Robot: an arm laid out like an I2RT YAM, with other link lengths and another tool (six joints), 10 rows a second.
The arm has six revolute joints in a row. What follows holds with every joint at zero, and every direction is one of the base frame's. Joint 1 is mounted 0.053 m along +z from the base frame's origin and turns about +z. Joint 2 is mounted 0.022 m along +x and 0.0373 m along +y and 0.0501 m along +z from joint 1 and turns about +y. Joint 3 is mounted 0.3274 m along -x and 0.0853 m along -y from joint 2 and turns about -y. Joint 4 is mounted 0.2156 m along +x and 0.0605 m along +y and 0.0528 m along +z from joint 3 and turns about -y. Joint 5 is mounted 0.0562 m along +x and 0.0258 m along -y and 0.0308 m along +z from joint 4 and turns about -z. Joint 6 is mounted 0.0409 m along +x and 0.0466 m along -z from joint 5 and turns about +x. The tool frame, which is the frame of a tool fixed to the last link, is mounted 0.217 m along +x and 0.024 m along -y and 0.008 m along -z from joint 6; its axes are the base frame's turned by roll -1.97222, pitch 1.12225 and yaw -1.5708 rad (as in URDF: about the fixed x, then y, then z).
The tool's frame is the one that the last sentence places.
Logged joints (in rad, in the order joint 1, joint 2, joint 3, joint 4, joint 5, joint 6), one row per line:
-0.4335, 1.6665, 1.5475, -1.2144, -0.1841, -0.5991
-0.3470, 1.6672, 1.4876, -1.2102, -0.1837, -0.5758
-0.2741, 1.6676, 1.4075, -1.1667, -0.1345, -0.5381
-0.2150, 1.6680, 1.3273, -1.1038, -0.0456, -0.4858
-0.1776, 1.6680, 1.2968, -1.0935, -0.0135, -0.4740
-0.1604, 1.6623, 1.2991, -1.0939, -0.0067, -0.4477
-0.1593, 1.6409, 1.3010, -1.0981, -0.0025, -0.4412
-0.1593, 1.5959, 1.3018, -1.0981, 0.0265, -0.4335
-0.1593, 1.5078, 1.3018, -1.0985, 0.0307, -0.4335
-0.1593, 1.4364, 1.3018, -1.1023, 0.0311, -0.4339
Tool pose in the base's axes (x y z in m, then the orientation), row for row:
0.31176, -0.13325, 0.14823, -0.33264, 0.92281, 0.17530, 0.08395
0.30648, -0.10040, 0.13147, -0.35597, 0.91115, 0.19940, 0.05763
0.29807, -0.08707, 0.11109, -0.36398, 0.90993, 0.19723, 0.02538
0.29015, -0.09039, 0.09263, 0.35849, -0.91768, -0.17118, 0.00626
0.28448, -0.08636, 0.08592, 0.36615, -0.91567, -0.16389, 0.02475
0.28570, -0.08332, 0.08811, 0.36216, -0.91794, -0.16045, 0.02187
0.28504, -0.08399, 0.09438, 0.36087, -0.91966, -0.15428, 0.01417
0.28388, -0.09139, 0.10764, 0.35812, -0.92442, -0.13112, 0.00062
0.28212, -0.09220, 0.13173, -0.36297, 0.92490, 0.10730, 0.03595
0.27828, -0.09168, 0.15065, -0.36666, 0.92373, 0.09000, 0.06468
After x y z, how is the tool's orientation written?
As a quaternion, x y z w.
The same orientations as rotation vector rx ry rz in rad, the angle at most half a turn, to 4 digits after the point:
-0.9926, 2.7537, 0.5231
-1.0791, 2.7620, 0.6044
-1.1254, 2.8133, 0.6098
1.1218, -2.8716, -0.5356
1.1325, -2.8322, -0.5069
1.1222, -2.8443, -0.4972
1.1236, -2.8634, -0.4804
1.1246, -2.9030, -0.4118
-1.1149, 2.8410, 0.3296
-1.1067, 2.7882, 0.2717

